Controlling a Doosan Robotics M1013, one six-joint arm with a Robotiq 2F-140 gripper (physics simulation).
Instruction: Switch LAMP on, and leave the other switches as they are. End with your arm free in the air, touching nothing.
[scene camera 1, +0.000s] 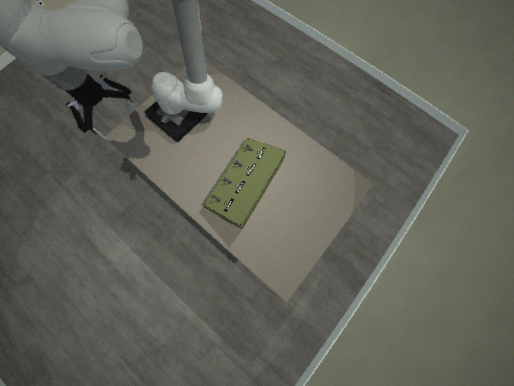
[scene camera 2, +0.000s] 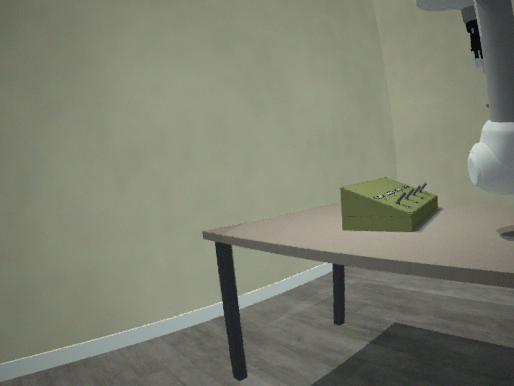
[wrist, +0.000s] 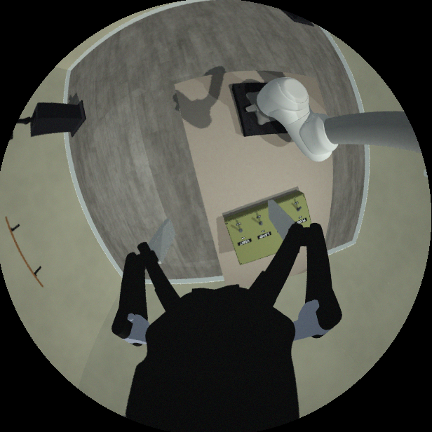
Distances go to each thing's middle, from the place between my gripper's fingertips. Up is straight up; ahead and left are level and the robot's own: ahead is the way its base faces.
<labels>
Now: hand 41 cm short of the switch box (scene camera 2: 368, 206), 17 cm to the right of it and 51 cm above it.
</labels>
